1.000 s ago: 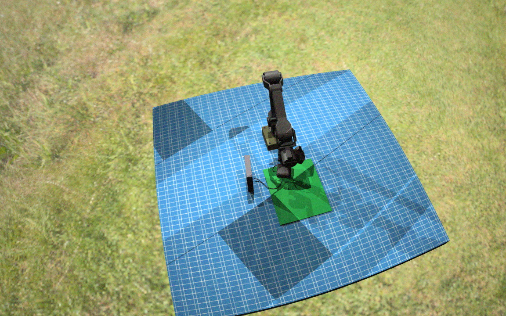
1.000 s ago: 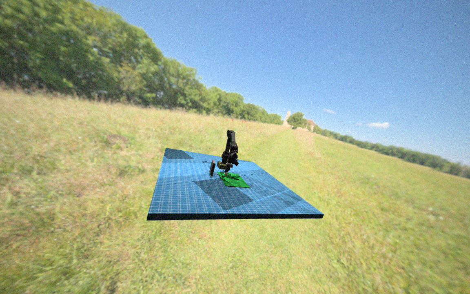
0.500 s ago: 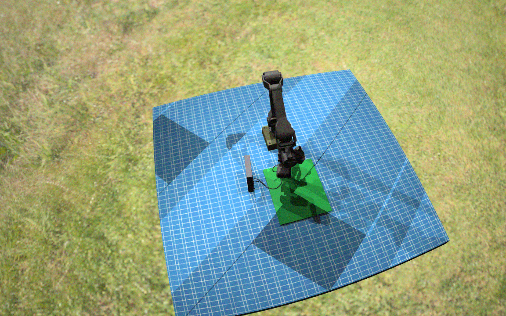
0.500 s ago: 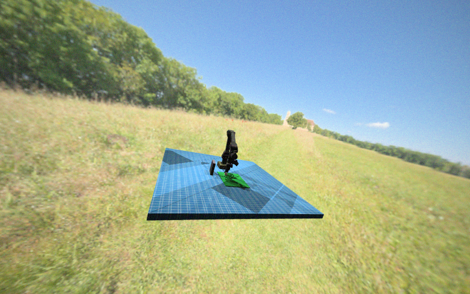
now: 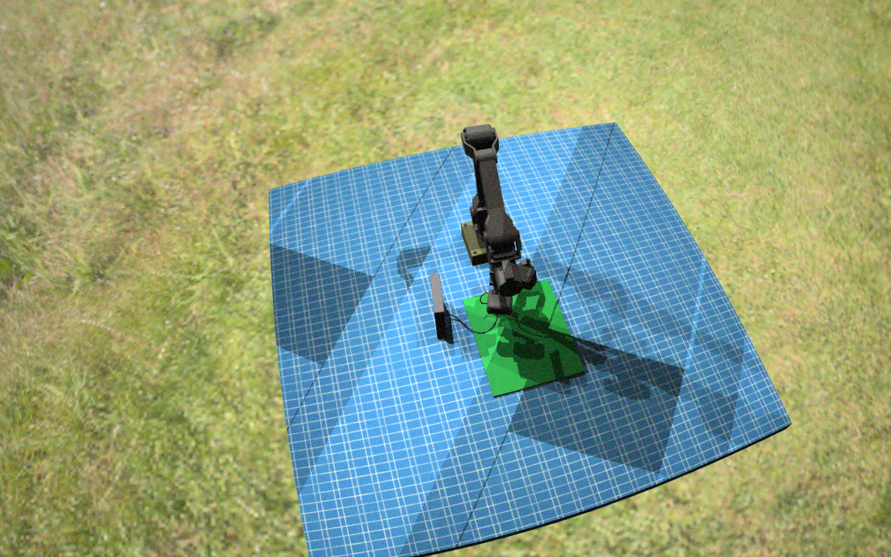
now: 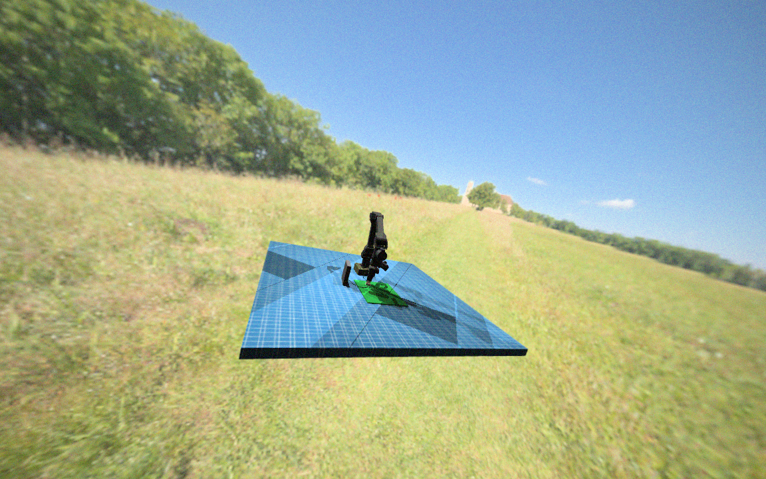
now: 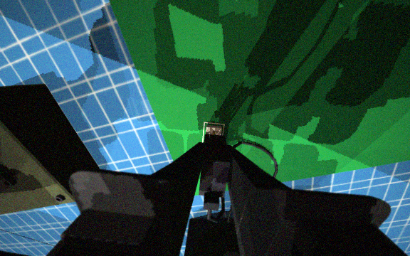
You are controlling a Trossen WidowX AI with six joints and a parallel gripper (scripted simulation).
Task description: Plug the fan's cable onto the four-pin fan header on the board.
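The black fan plug lies 10 mm to the right of my gripper tip and 10 mm above it. Round my gripper tip: pale fan header (40 mm below, 10 mm to the right); green board (100 mm ahead, 50 mm below, 20 mm to the left); black fan (150 mm to the right, 40 mm behind, 20 mm above).
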